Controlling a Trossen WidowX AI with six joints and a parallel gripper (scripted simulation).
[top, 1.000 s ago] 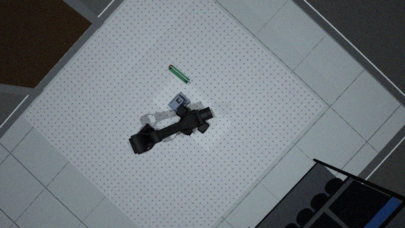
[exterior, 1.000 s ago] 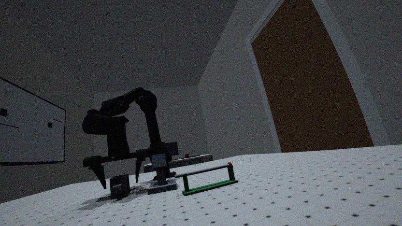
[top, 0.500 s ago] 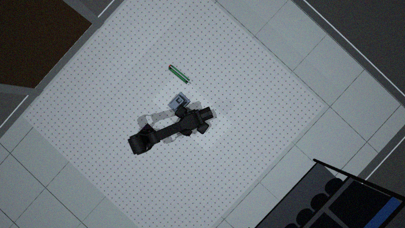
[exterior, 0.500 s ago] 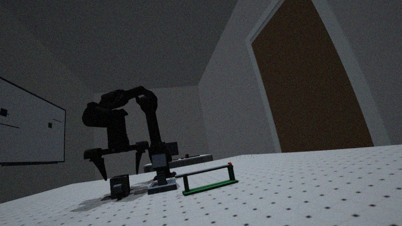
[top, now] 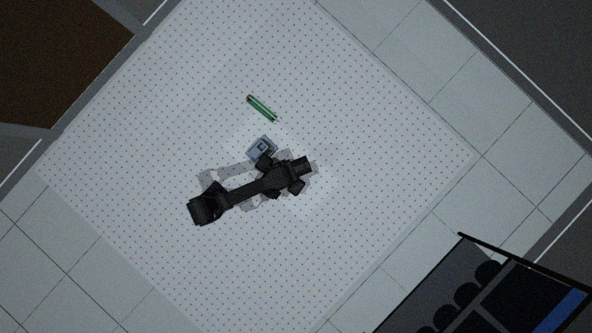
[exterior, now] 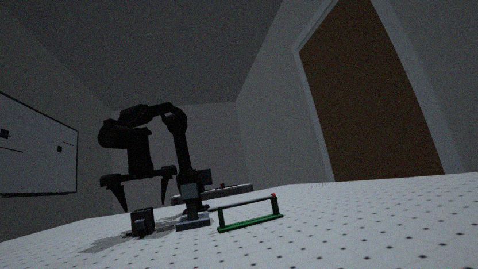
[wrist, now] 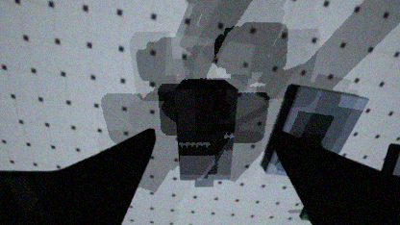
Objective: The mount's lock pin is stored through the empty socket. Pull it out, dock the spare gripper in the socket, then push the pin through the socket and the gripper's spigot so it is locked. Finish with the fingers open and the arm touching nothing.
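The spare gripper is 30 mm below my gripper tip and 20 mm ahead of it. From my gripper tip the other things lie so: green rack 250 mm to the left, 130 mm ahead, 30 mm below; then grey mount 120 mm to the left, 20 mm ahead, 10 mm below.
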